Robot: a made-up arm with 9 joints. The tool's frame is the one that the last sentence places.
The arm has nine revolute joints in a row. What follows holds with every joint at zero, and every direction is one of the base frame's. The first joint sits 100 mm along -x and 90 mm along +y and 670 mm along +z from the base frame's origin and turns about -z. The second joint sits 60 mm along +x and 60 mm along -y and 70 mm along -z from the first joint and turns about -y. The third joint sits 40 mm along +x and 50 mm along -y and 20 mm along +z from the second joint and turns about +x. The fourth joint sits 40 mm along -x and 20 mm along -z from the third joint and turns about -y. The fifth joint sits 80 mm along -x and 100 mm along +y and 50 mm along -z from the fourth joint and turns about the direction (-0.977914, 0.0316, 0.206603). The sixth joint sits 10 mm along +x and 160 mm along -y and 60 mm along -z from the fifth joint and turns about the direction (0.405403, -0.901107, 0.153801). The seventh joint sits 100 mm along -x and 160 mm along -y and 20 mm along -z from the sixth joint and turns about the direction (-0.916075, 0.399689, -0.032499). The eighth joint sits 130 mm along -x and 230 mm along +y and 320 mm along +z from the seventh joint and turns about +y. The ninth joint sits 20 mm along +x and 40 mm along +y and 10 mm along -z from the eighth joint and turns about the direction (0.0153, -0.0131, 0.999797). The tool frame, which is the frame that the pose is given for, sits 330 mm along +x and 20 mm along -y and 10 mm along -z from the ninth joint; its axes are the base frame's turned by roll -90, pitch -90 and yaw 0 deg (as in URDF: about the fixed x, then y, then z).
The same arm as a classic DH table. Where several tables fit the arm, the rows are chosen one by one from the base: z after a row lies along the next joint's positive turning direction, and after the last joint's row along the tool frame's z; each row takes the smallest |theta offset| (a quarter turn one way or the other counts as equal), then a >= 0, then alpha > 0; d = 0 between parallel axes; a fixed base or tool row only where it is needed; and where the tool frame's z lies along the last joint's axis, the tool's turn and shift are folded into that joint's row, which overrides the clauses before.
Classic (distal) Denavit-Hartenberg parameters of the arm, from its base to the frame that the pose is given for. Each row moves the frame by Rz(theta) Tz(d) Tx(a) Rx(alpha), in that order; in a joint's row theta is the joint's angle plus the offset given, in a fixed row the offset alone. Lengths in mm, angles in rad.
base (fixed): theta offset -0.7328; d 0; a -134.5; alpha 3.1416
joint 1: theta offset -0.7328; d -600; a 60; alpha -1.5708
joint 2: theta offset 1.5708; d 110; a 20; alpha 1.5708
joint 3: theta offset 0; d 0; a -20; alpha -1.5708
joint 4: theta offset -0.2082; d -97.9; a -65.5; alpha -1.6024
joint 5: theta offset 0.2576; d 100.4; a -95.3; alpha 1.9749
joint 6: theta offset 0.1772; d 417.1; a -54.6; alpha -2.3987
joint 7: theta offset -0.2075; d 353.1; a 324.4; alpha -1.1596
joint 8: theta offset -1.52; d 218.2; a -20.2; alpha -1.5839
joint 9: theta offset 0; d -14.6; a -330.1; alpha 1.5839
tool (fixed): theta offset 1.5555; d -20.1; a 0; alpha 0

